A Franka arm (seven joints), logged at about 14 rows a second.
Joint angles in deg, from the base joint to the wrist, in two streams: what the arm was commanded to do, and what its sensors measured. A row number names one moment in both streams.
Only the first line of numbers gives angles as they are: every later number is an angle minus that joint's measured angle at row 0.
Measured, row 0: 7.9, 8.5, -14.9, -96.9, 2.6, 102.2, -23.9
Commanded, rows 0 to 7: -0.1, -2.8, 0.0, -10.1, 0.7, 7.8, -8.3; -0.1, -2.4, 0.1, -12.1, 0.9, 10.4, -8.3; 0.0, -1.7, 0.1, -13.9, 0.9, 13.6, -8.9; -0.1, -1.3, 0.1, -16.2, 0.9, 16.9, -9.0; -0.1, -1.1, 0.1, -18.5, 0.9, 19.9, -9.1; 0.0, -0.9, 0.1, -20.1, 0.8, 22.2, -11.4; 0.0, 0.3, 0.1, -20.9, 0.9, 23.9, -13.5; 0.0, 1.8, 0.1, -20.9, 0.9, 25.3, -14.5
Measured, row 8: 0.0, 0.6, 0.1, -19.5, 0.0, 22.2, -11.2
